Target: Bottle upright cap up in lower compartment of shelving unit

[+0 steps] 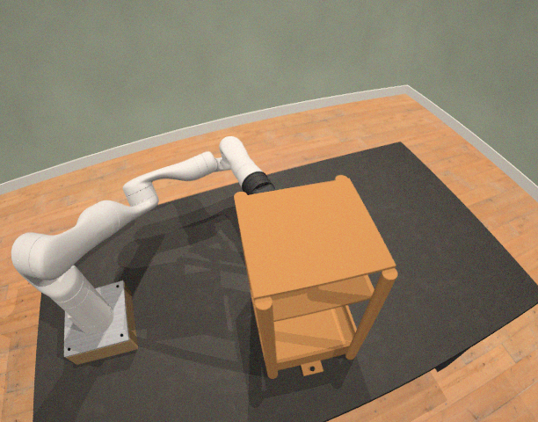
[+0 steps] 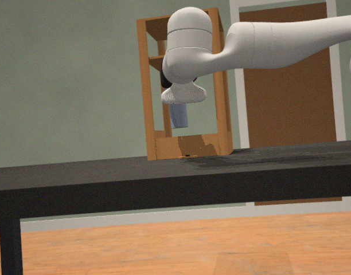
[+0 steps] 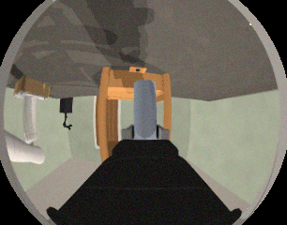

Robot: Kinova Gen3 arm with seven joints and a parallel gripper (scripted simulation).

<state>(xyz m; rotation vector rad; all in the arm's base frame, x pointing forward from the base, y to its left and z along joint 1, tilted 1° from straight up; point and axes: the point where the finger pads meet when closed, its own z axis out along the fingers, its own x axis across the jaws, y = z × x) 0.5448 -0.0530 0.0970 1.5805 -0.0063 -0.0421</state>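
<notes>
My gripper is now 2 cm below the bottle. Also, from my hand: shelving unit: 19 cm to the right, 6 cm behind, 3 cm above.
</notes>
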